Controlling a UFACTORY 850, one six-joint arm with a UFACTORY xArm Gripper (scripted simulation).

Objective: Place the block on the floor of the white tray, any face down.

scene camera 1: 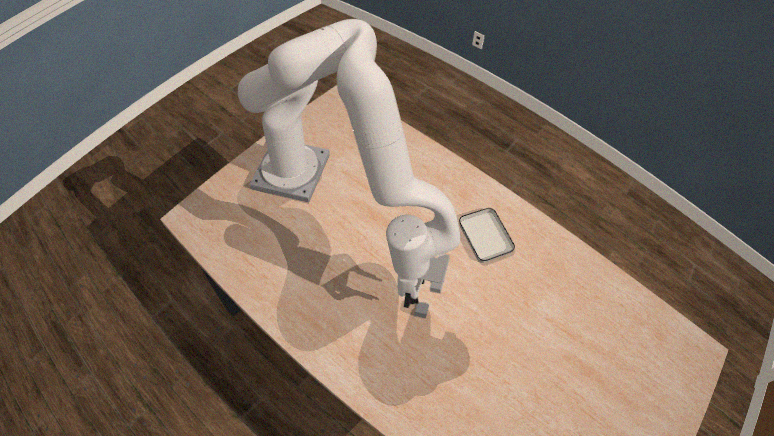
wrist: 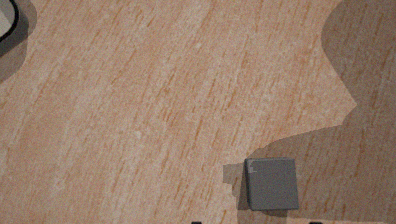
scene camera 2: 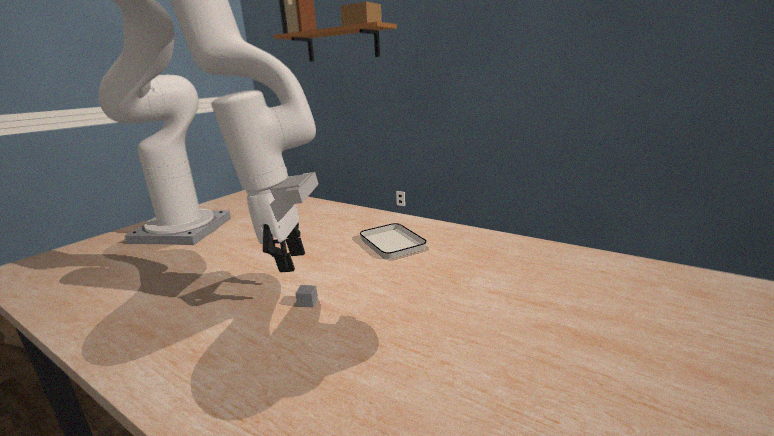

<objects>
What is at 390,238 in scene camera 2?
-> A white tray.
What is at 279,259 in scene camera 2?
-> The gripper.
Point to a grey block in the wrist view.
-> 271,183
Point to a white tray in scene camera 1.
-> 489,238
</objects>
